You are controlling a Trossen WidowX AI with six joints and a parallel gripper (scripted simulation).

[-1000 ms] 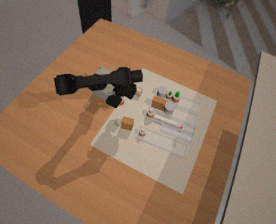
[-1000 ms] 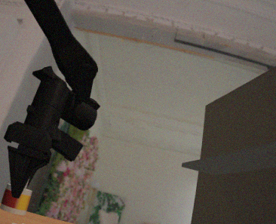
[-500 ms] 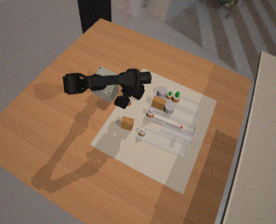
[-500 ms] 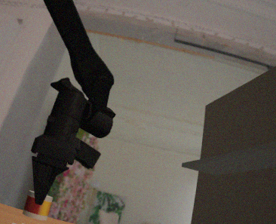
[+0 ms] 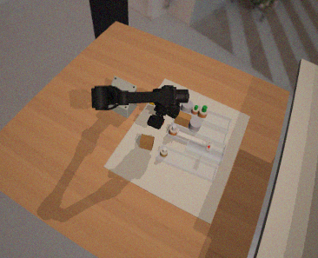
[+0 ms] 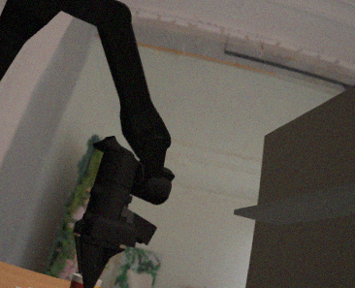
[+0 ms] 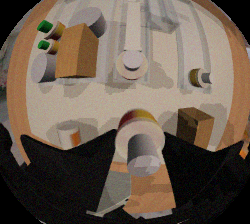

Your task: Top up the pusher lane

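Right now the brown box is 70 mm ahead of my gripper tip, 110 mm to the left of it and 50 mm below it. Round my gripper tip: clear lane rack (220 mm ahead, 40 mm to the left, 70 mm below); then pale pusher part (180 mm ahead, 20 mm to the left, 40 mm below).
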